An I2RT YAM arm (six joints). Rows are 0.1 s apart.
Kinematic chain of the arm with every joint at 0, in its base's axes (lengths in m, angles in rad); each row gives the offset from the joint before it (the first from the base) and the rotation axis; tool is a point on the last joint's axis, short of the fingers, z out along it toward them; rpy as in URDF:
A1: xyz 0 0 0.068 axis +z
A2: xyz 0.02 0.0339 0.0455 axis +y
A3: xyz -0.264 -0.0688 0 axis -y
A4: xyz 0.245 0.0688 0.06 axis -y
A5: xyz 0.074 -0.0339 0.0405 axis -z
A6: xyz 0.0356 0 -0.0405 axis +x
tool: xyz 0 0 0 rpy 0 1.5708 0
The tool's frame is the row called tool.
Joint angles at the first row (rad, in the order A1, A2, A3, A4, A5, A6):
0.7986 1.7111 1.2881 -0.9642 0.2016 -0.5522
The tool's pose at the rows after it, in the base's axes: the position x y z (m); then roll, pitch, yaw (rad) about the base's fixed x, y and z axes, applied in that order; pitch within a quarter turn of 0, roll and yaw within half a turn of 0:
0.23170, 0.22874, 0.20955, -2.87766, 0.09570, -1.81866
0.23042, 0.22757, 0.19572, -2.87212, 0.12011, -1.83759
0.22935, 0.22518, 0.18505, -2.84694, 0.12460, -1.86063
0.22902, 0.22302, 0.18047, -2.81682, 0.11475, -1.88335
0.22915, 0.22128, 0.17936, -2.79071, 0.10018, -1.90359
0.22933, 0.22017, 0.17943, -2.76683, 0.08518, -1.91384
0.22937, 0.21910, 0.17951, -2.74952, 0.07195, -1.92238
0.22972, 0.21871, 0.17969, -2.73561, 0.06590, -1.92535
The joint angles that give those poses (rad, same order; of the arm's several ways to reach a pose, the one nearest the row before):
0.7986 1.7111 1.2354 -0.8795 0.1806 -0.5312
0.7986 1.7111 1.1766 -0.8005 0.1780 -0.5102
0.7986 1.7111 1.1301 -0.7422 0.2035 -0.4893
0.7986 1.7111 1.1095 -0.7208 0.2401 -0.4709
0.7982 1.7111 1.1042 -0.7212 0.2745 -0.4557
0.7986 1.7111 1.1038 -0.7261 0.3046 -0.4496
0.7986 1.7111 1.1038 -0.7326 0.3275 -0.4446
0.7986 1.7111 1.1038 -0.7326 0.3431 -0.4442

